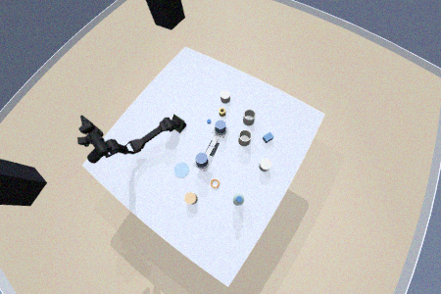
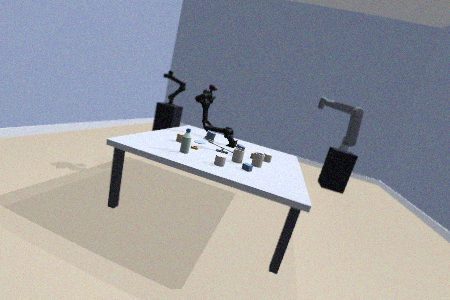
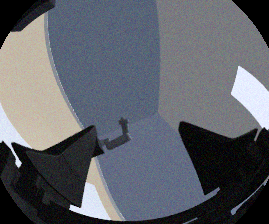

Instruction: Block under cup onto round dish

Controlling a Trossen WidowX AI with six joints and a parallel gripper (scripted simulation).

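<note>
Right now my gripper tip is 500 mm short of the blue cup, 460 mm to the right of it and 390 mm above it. Also, from my gripper tip: pale blue round dish 440 mm below, 440 mm ahead, 80 mm to the left; then orange cylinder 610 mm ahead, 410 mm below, 20 mm to the right; then blue block 800 mm ahead, 560 mm to the left, 430 mm below.
</note>
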